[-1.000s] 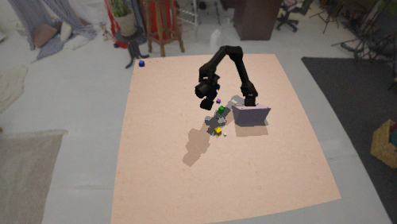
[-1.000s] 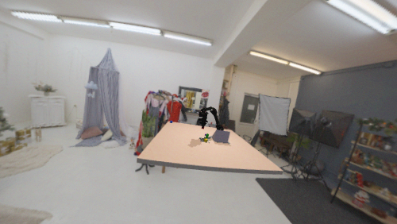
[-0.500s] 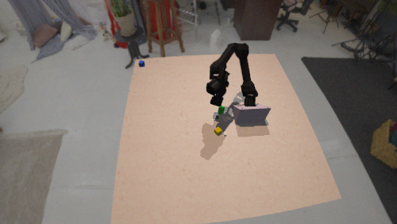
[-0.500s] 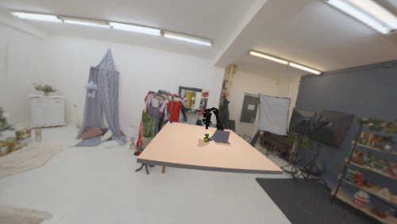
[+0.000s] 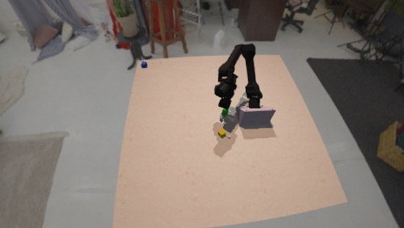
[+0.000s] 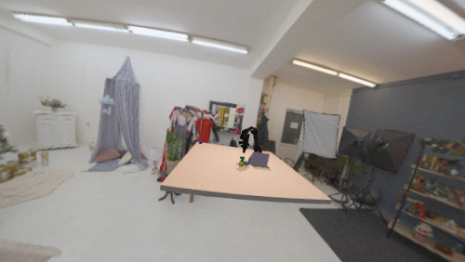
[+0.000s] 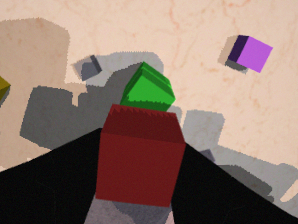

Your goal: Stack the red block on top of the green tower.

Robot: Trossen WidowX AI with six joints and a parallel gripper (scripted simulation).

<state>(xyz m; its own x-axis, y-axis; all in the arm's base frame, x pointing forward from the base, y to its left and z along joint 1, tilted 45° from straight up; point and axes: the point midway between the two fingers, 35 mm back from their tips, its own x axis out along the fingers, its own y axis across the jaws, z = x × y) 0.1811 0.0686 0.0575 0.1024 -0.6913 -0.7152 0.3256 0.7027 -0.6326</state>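
Right now the purple block is 100 mm below my gripper tip, 90 mm to the right of it and 10 mm ahead of it. Also, from my gripper tip: blue block: 650 mm ahead, 470 mm to the right, 100 mm below; then red block: 10 mm above; then yellow block: 150 mm to the left, 100 mm below, 20 mm ahead.
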